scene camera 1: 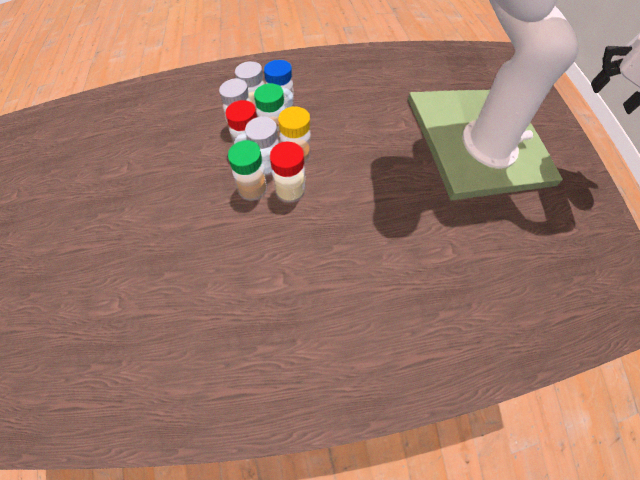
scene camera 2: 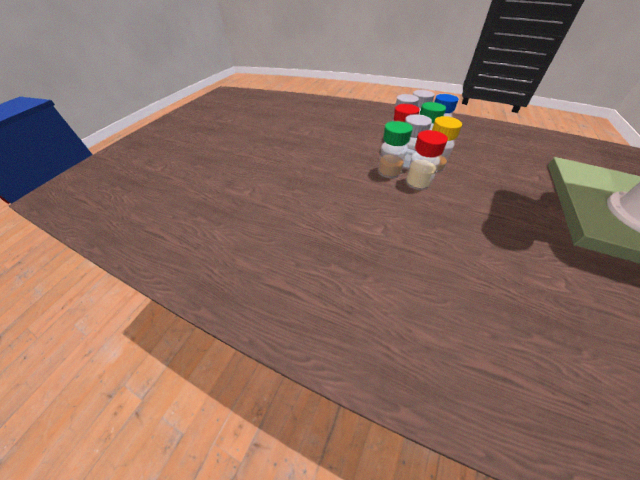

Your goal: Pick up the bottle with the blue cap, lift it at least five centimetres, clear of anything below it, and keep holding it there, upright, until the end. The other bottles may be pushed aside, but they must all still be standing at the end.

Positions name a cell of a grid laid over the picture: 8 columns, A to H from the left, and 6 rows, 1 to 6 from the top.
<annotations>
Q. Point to a grey-capped bottle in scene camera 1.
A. D2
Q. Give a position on a yellow-capped bottle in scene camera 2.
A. At F2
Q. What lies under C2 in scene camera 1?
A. A red-capped bottle.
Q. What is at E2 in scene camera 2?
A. A green-capped bottle.
</annotations>
